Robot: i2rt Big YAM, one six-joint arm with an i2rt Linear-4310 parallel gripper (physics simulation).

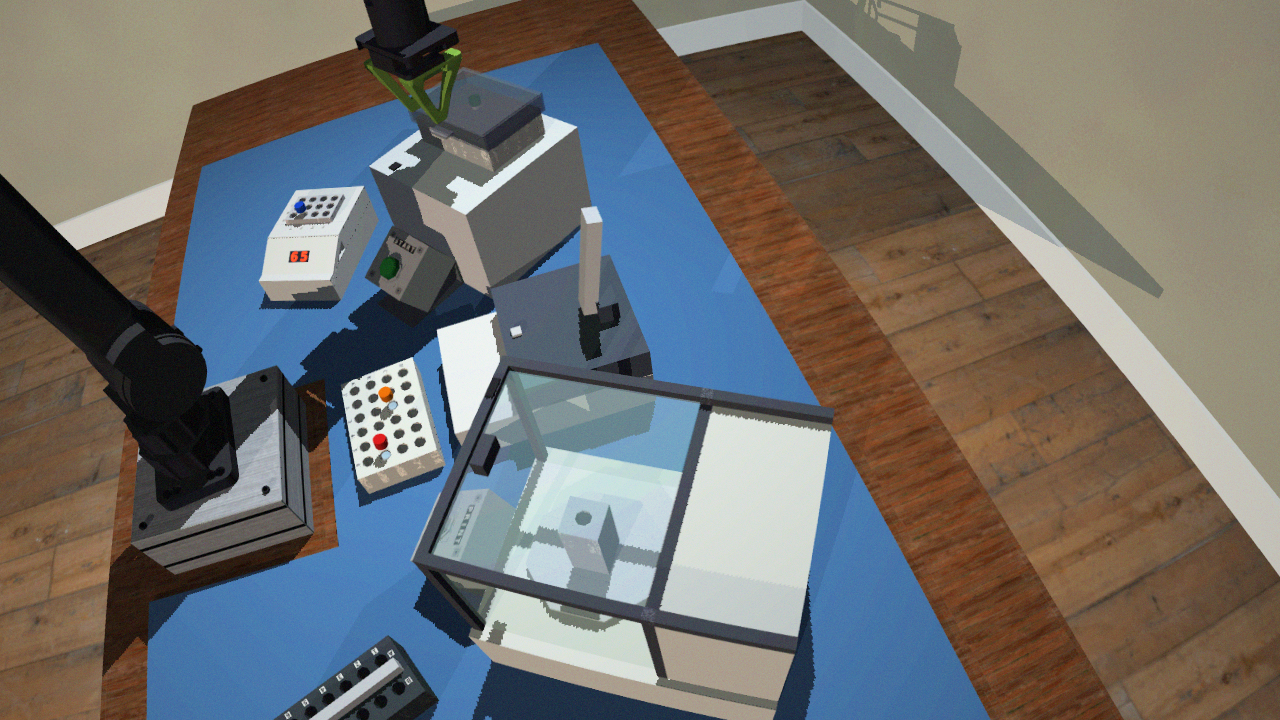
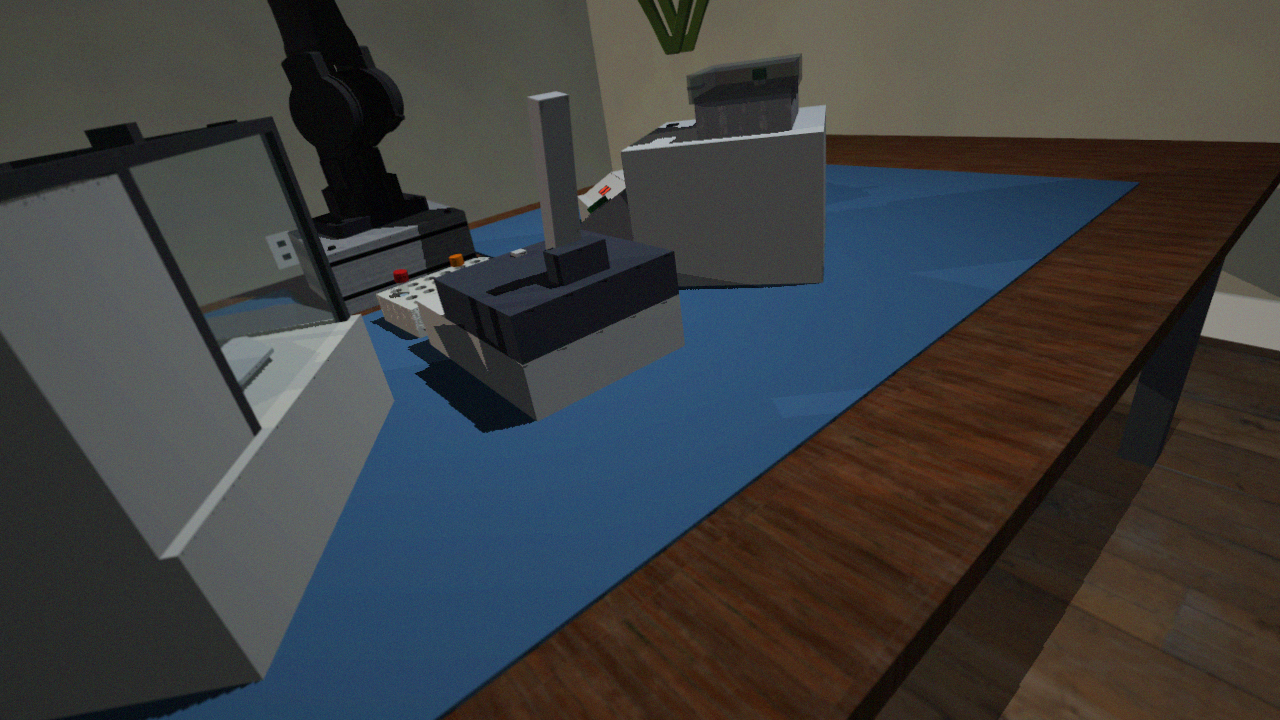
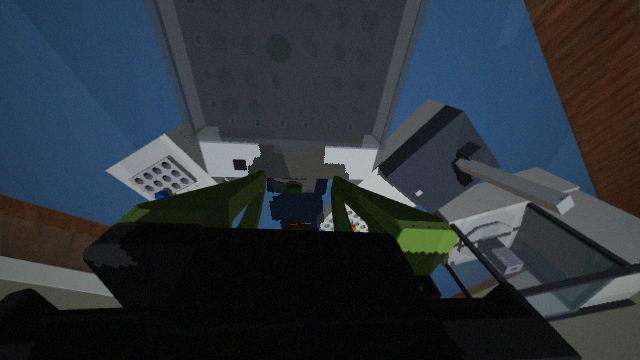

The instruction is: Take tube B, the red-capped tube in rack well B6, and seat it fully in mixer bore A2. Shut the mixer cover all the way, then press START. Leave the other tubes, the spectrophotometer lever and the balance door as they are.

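Where they show: gripper, between the fingertips: (image 1: 428, 115) (image 2: 680, 52) (image 3: 299, 181); arm's base, origin of its link: (image 1: 197, 450) (image 2: 373, 220).
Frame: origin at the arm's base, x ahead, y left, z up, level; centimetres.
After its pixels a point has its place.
Observation:
The red-capped tube (image 1: 380, 441) @[y -7.0, x 18.9, z -1.9 cm] (image 2: 400, 274) @[y -6.9, x 19.4, z -2.1 cm] stands in the white rack (image 1: 407, 471) @[y -8.5, x 19.8, z -6.0 cm] (image 2: 399, 311) @[y -8.6, x 20.4, z -5.2 cm]; the well labels are too small to read. The mixer (image 1: 528, 214) @[y 13.7, x 42.5, z 0.0 cm] (image 2: 725, 214) @[y 14.2, x 43.7, z -0.3 cm] is a tall white box. Its smoky clear cover (image 1: 501, 109) @[y 18.5, x 43.3, z 11.6 cm] (image 2: 745, 80) @[y 17.2, x 44.6, z 10.7 cm] (image 3: 320, 100) @[y 20.9, x 40.6, z 11.6 cm] lies over the block, with a green cap (image 1: 474, 100) @[y 22.4, x 41.3, z 11.7 cm] (image 3: 278, 48) @[y 24.2, x 41.6, z 11.6 cm] showing through. I cannot tell whether it is fully shut. The green START button (image 1: 388, 267) @[y 14.8, x 25.3, z -0.4 cm] (image 3: 294, 188) @[y 15.4, x 26.0, z 0.0 cm] is on a small grey box beside the mixer. My gripper (image 1: 439, 119) @[y 19.8, x 35.6, z 13.4 cm] (image 2: 677, 50) @[y 19.8, x 35.6, z 13.4 cm] (image 3: 299, 181) @[y 19.8, x 35.6, z 13.4 cm] is partly open and empty, near and above the cover's front edge.
An orange-capped tube (image 1: 385, 393) @[y -1.5, x 20.7, z -1.9 cm] (image 2: 456, 259) @[y -1.5, x 21.2, z -2.1 cm] shares the rack. The spectrophotometer's upright lever (image 1: 590, 259) @[y -5.6, x 43.5, z 8.5 cm] (image 2: 556, 170) @[y -5.0, x 44.5, z 8.1 cm] (image 3: 515, 185) @[y -3.4, x 43.8, z 9.1 cm] stands between mixer and glass balance (image 1: 760, 501) @[y -35.4, x 43.1, z 13.0 cm] (image 2: 313, 537) @[y -26.8, x 45.4, z -6.1 cm]. A white device (image 1: 338, 259) @[y 24.0, x 19.2, z -3.5 cm] with a blue-capped tube (image 1: 299, 206) @[y 31.2, x 16.8, z 1.4 cm] (image 3: 161, 195) @[y 31.7, x 17.3, z 1.4 cm] stands left of the mixer.

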